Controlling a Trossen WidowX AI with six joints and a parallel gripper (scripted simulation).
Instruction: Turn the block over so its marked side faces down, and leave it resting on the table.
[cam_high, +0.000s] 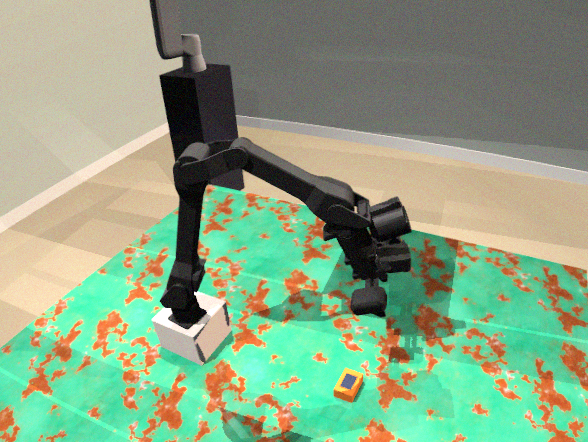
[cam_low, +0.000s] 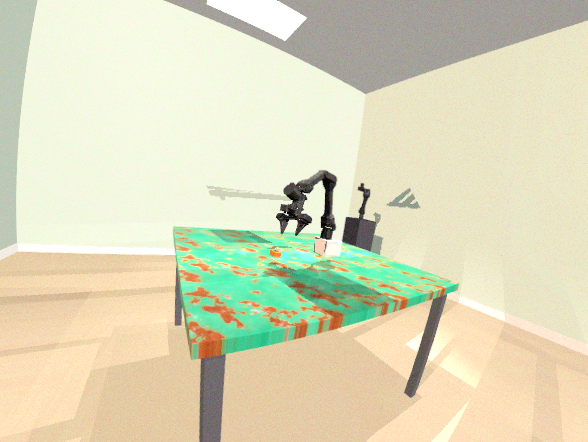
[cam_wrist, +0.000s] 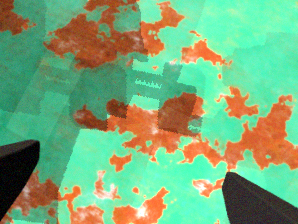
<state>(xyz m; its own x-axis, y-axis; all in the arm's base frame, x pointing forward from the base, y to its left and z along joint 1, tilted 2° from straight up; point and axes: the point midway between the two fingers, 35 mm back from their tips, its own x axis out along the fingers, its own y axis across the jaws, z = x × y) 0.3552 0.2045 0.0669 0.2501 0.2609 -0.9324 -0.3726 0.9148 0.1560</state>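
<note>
Now: gripper tip 14 cm to the left of the orange block and 12 cm above it.
</note>
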